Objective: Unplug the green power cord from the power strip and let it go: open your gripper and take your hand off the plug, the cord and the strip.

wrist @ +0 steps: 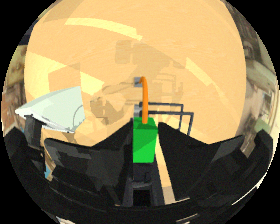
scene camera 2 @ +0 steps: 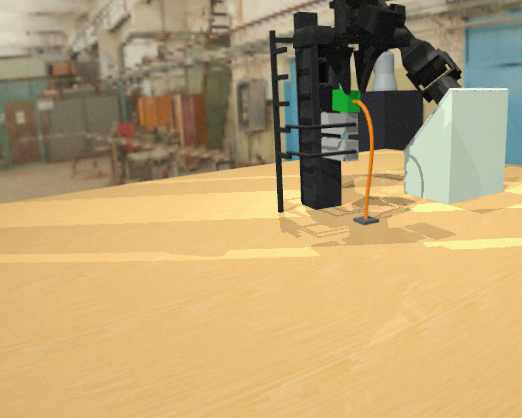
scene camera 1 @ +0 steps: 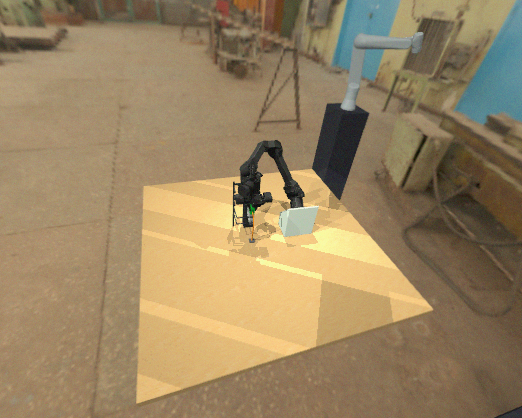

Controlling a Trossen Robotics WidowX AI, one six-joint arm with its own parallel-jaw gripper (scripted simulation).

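Note:
My gripper's visible here, and it shows in the wrist view too. I can also see a green plug.

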